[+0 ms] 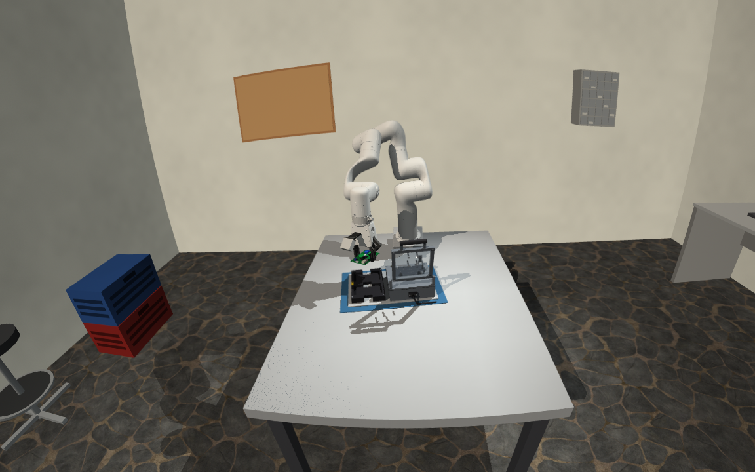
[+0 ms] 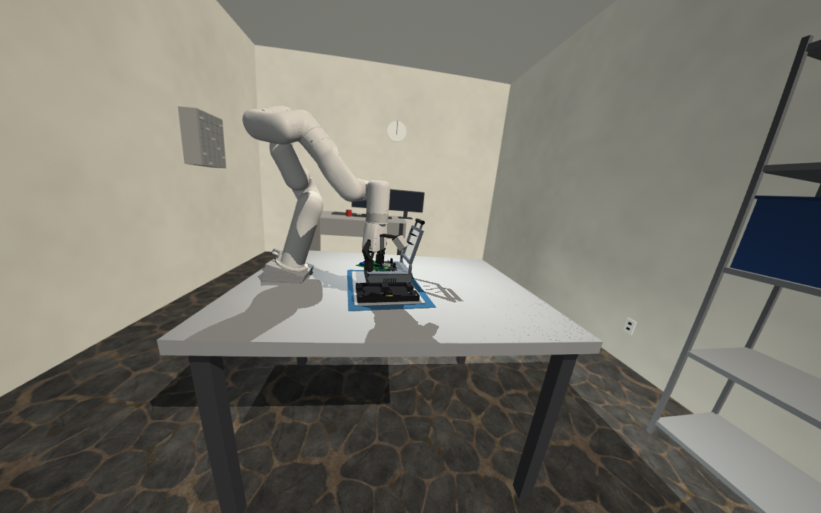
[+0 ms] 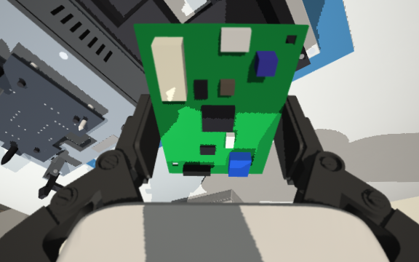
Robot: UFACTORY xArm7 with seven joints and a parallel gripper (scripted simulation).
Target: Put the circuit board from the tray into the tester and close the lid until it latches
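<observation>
Now: hand right at the green circuit board. The rest, counted from my hand: lid (20 cm to the left, 15 cm ahead, 6 cm above); tester plate (19 cm to the left, 5 cm below, 3 cm ahead); black latch hook (22 cm to the left, 5 cm behind, 4 cm below).
</observation>
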